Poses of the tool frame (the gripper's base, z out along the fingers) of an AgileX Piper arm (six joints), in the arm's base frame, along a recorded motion.
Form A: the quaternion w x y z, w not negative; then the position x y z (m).
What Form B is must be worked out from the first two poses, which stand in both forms.
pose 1, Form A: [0.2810, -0.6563, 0.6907, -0.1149, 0.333, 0.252, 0.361]
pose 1, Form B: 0.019, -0.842, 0.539, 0.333; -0.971, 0.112, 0.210, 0.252; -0.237, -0.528, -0.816, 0.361; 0, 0, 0, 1
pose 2, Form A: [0.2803, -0.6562, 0.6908, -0.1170, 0.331, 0.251, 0.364]
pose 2, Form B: 0.018, -0.841, 0.541, 0.331; -0.972, 0.111, 0.206, 0.251; -0.234, -0.529, -0.815, 0.364; 0, 0, 0, 1
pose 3, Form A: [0.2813, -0.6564, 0.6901, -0.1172, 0.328, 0.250, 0.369]
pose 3, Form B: 0.020, -0.840, 0.542, 0.328; -0.972, 0.111, 0.208, 0.250; -0.234, -0.531, -0.814, 0.369; 0, 0, 0, 1
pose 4, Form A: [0.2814, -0.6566, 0.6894, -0.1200, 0.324, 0.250, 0.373]
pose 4, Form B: 0.021, -0.838, 0.546, 0.324; -0.973, 0.109, 0.204, 0.250; -0.230, -0.535, -0.813, 0.373; 0, 0, 0, 1
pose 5, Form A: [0.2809, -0.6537, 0.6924, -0.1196, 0.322, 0.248, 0.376]
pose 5, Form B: 0.013, -0.838, 0.545, 0.322; -0.972, 0.117, 0.202, 0.248; -0.233, -0.533, -0.814, 0.376; 0, 0, 0, 1
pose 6, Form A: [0.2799, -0.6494, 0.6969, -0.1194, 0.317, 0.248, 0.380]
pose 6, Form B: 0.000, -0.838, 0.545, 0.317; -0.972, 0.128, 0.197, 0.248; -0.235, -0.530, -0.815, 0.380; 0, 0, 0, 1
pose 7, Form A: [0.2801, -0.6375, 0.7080, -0.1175, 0.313, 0.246, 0.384]
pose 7, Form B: -0.030, -0.837, 0.546, 0.313; -0.969, 0.160, 0.191, 0.246; -0.247, -0.524, -0.815, 0.384; 0, 0, 0, 1
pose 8, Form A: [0.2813, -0.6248, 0.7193, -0.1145, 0.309, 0.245, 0.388]
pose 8, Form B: -0.061, -0.834, 0.548, 0.309; -0.963, 0.193, 0.187, 0.245; -0.262, -0.516, -0.816, 0.388; 0, 0, 0, 1
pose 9, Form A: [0.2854, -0.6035, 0.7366, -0.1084, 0.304, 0.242, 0.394]
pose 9, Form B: -0.109, -0.827, 0.551, 0.304; -0.951, 0.248, 0.185, 0.242; -0.290, -0.504, -0.814, 0.394; 0, 0, 0, 1
